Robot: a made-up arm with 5 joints. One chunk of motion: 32 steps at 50 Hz.
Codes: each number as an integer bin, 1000 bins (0 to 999) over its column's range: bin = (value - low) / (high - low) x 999, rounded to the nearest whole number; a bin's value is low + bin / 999 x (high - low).
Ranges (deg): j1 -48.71..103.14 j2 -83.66..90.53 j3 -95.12..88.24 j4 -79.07..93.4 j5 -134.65..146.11
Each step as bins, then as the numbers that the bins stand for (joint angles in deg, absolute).
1 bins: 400 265 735 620 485
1 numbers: 12.09 -37.45 39.78 27.97 1.65
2 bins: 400 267 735 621 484
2 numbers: 12.09 -37.10 39.78 28.14 1.37
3 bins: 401 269 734 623 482
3 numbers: 12.24 -36.76 39.60 28.49 0.81
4 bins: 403 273 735 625 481
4 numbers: 12.55 -36.06 39.78 28.83 0.53
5 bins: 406 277 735 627 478
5 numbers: 13.00 -35.36 39.78 29.18 -0.31
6 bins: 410 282 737 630 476
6 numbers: 13.61 -34.49 40.15 29.69 -0.87
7 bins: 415 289 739 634 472
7 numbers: 14.37 -33.27 40.52 30.39 -2.00
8 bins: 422 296 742 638 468
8 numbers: 15.43 -32.05 41.07 31.08 -3.12
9 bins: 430 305 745 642 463
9 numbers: 16.65 -30.48 41.62 31.77 -4.53
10 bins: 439 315 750 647 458
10 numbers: 18.02 -28.74 42.54 32.63 -5.93
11 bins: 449 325 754 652 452
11 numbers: 19.54 -26.99 43.27 33.49 -7.62
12 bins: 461 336 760 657 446
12 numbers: 21.36 -25.07 44.37 34.36 -9.31
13 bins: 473 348 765 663 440
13 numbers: 23.19 -22.98 45.29 35.39 -10.99
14 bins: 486 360 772 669 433
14 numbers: 25.16 -20.89 46.58 36.43 -12.96
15 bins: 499 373 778 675 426
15 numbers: 27.14 -18.62 47.68 37.46 -14.93
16 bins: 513 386 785 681 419
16 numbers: 29.27 -16.36 48.96 38.50 -16.89
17 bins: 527 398 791 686 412
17 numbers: 31.40 -14.26 50.06 39.36 -18.86
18 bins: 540 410 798 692 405
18 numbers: 33.37 -12.17 51.35 40.40 -20.83
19 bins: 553 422 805 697 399
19 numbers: 35.35 -10.08 52.63 41.26 -22.51
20 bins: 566 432 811 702 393
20 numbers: 37.32 -8.33 53.73 42.13 -24.20
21 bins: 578 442 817 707 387
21 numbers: 39.15 -6.59 54.84 42.99 -25.89
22 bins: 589 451 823 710 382
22 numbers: 40.82 -5.02 55.94 43.51 -27.29
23 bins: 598 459 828 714 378
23 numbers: 42.19 -3.63 56.85 44.20 -28.42
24 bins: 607 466 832 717 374
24 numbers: 43.56 -2.41 57.59 44.71 -29.54
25 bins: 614 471 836 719 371
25 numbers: 44.62 -1.53 58.32 45.06 -30.38
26 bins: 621 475 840 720 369
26 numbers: 45.68 -0.84 59.06 45.23 -30.95
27 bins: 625 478 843 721 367
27 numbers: 46.29 -0.31 59.61 45.41 -31.51
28 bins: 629 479 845 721 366
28 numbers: 46.90 -0.14 59.97 45.41 -31.79
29 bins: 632 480 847 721 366
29 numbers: 47.36 0.03 60.34 45.41 -31.79
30 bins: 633 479 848 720 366
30 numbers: 47.51 -0.14 60.52 45.23 -31.79
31 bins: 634 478 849 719 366
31 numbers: 47.66 -0.31 60.71 45.06 -31.79
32 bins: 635 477 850 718 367
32 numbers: 47.81 -0.49 60.89 44.89 -31.51
